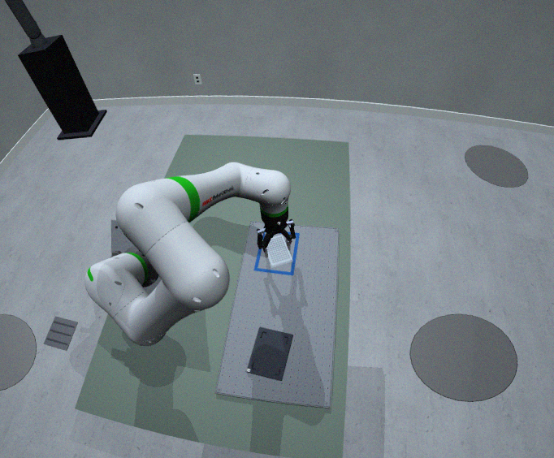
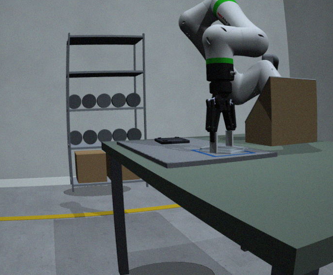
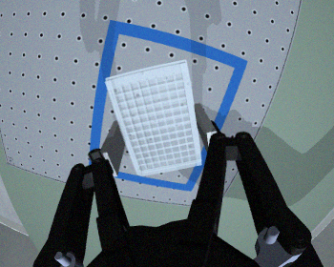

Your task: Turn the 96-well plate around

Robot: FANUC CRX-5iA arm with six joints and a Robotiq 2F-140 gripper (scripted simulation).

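Now: hand 2 cm above the white 96-well plate. From my hand the other things lie so: dark plate nest N1 (2 cm behind, 41 cm to the right, 2 cm below); then white mark (9 cm behind, 47 cm to the right, 2 cm below).
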